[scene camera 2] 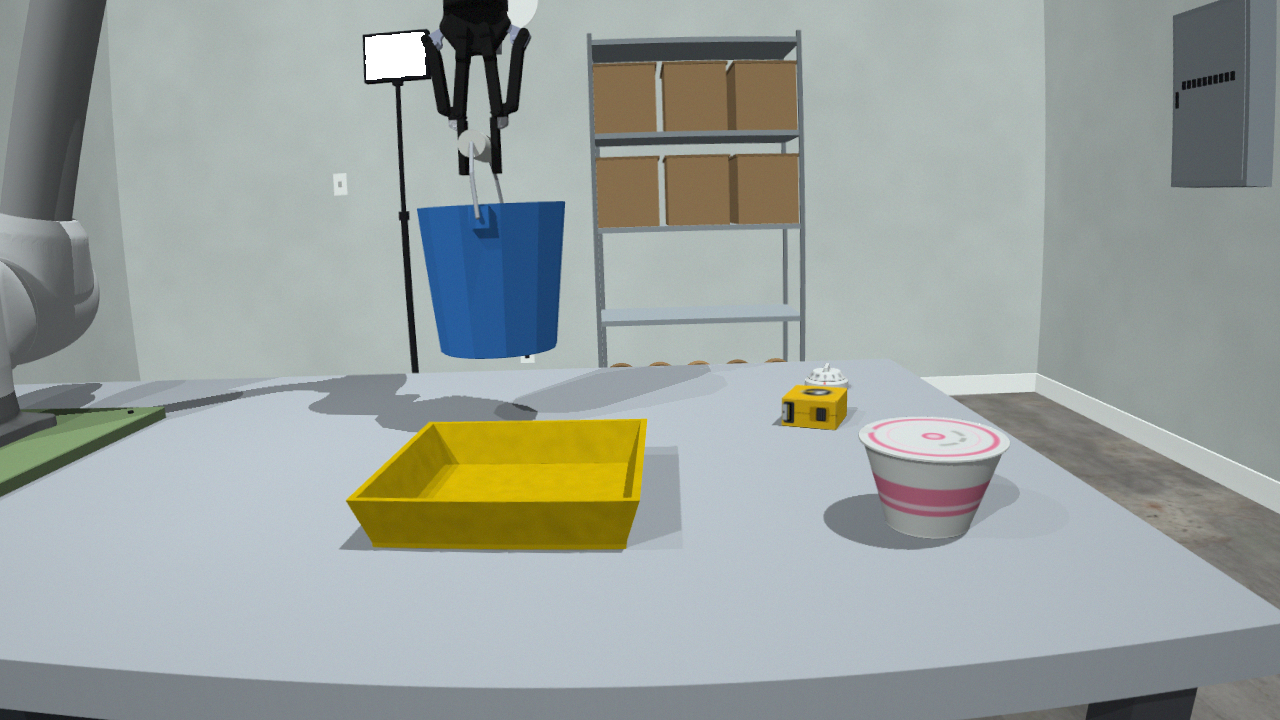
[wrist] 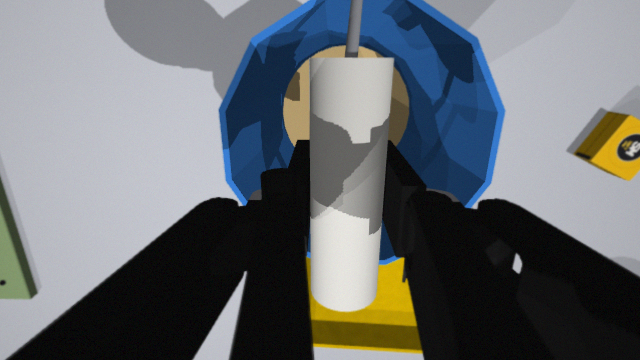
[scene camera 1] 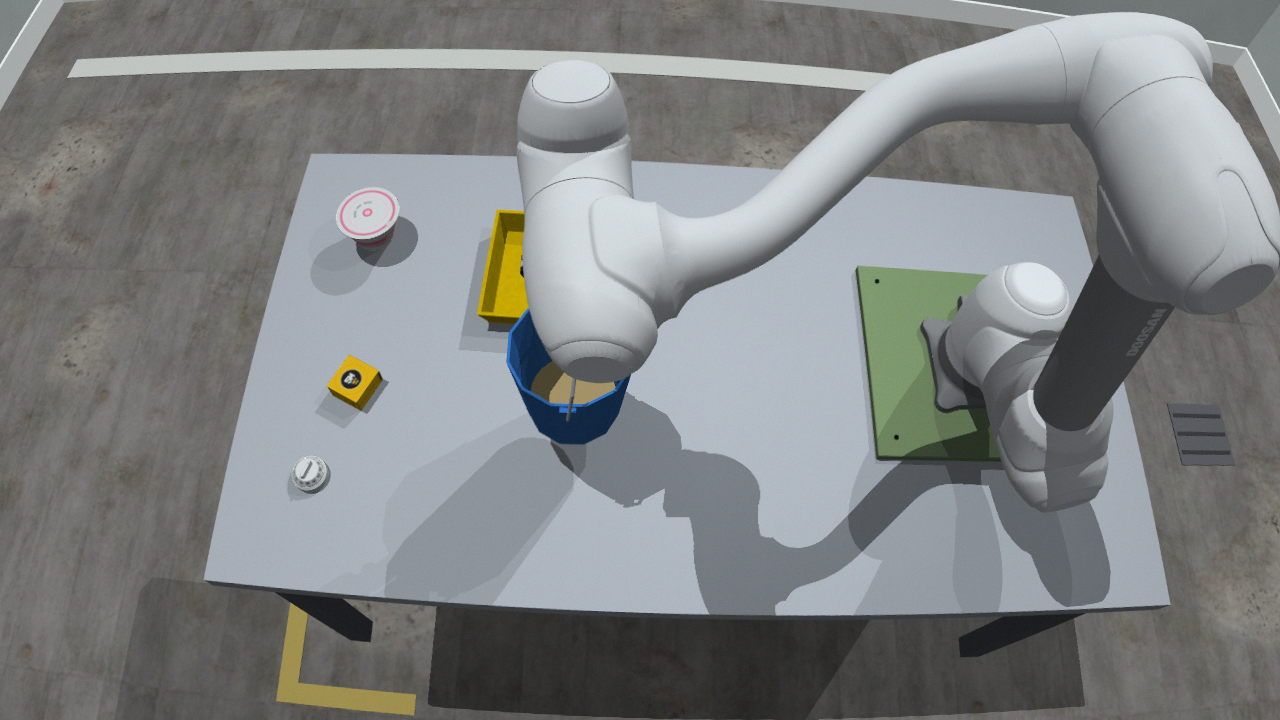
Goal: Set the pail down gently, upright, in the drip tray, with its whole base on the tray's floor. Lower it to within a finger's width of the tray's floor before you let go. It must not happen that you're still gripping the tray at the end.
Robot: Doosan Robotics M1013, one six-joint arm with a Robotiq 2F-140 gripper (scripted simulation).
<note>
The pictures show: the gripper, a yellow drip tray and a blue pail.
The gripper shows as well in the wrist view.
</note>
